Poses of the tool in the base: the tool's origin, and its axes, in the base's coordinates. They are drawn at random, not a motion.
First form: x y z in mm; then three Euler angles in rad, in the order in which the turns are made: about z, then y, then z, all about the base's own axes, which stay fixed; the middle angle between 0 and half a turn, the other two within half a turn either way.
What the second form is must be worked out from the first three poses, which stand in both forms.
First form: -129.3 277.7 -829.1 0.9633 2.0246 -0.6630
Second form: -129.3 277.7 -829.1 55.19 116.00 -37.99
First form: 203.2 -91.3 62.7 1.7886 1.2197 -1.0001
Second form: 203.2 -91.3 62.7 102.48 69.88 -57.30
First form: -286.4 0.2 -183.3 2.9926 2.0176 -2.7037
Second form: -286.4 0.2 -183.3 171.46 115.60 -154.91
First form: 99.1 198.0 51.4 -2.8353 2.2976 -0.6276
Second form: 99.1 198.0 51.4 -162.45 131.64 -35.96
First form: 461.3 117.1 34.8 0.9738 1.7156 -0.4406
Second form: 461.3 117.1 34.8 55.79 98.30 -25.24
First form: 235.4 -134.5 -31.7 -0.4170 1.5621 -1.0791
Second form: 235.4 -134.5 -31.7 -23.89 89.50 -61.83
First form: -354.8 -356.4 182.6 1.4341 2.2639 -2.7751
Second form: -354.8 -356.4 182.6 82.17 129.71 -159.00
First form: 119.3 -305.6 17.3 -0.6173 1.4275 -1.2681
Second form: 119.3 -305.6 17.3 -35.37 81.79 -72.66
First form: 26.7 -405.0 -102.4 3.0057 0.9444 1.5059
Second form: 26.7 -405.0 -102.4 172.21 54.11 86.28
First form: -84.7 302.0 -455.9 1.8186 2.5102 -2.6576
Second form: -84.7 302.0 -455.9 104.20 143.82 -152.27
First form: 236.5 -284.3 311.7 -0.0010 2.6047 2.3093
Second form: 236.5 -284.3 311.7 -0.06 149.24 132.31
